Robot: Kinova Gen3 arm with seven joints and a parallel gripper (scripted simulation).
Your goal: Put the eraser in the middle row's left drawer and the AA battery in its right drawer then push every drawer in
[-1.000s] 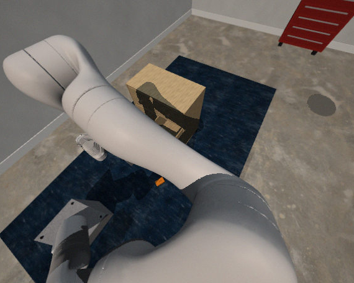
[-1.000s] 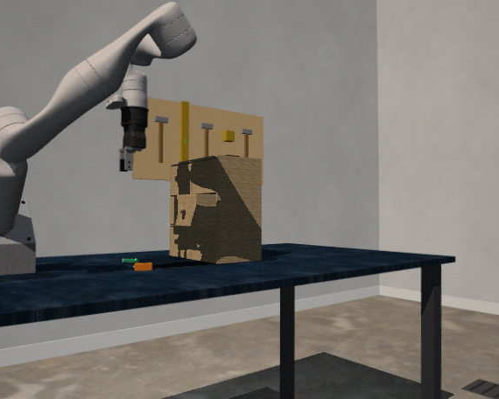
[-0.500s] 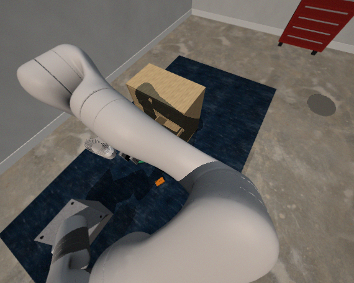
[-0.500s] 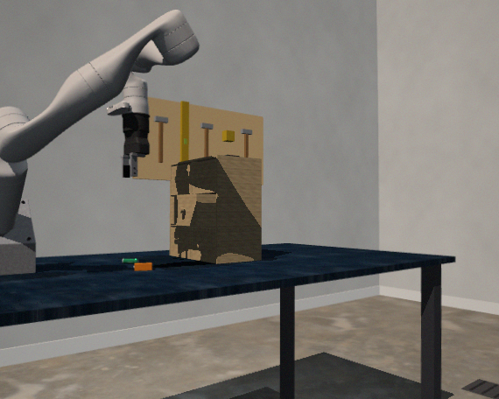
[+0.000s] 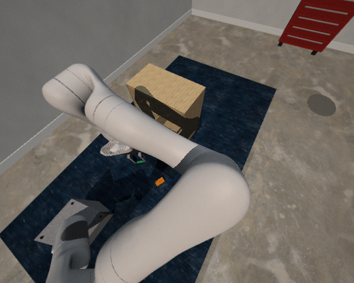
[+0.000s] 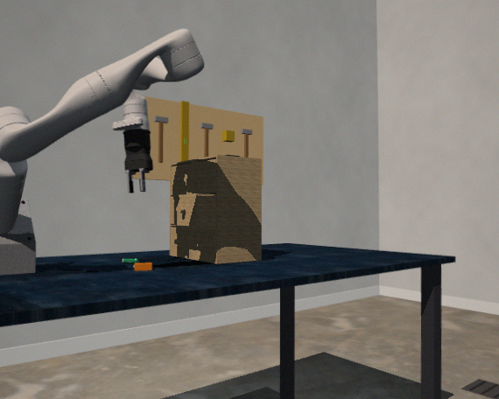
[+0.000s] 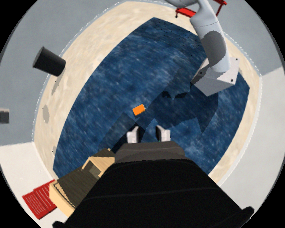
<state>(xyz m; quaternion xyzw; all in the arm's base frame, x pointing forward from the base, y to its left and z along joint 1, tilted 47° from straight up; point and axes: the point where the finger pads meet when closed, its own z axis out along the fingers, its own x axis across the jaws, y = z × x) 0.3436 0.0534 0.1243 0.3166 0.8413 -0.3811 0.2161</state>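
My hand is 22 cm above the green AA battery, 8 cm to the right of it and 1 cm short of it. Also, from my hand: white eraser: 31 cm ahead, 15 cm to the left, 11 cm below; orange block: 22 cm below, 7 cm to the right, 2 cm behind.
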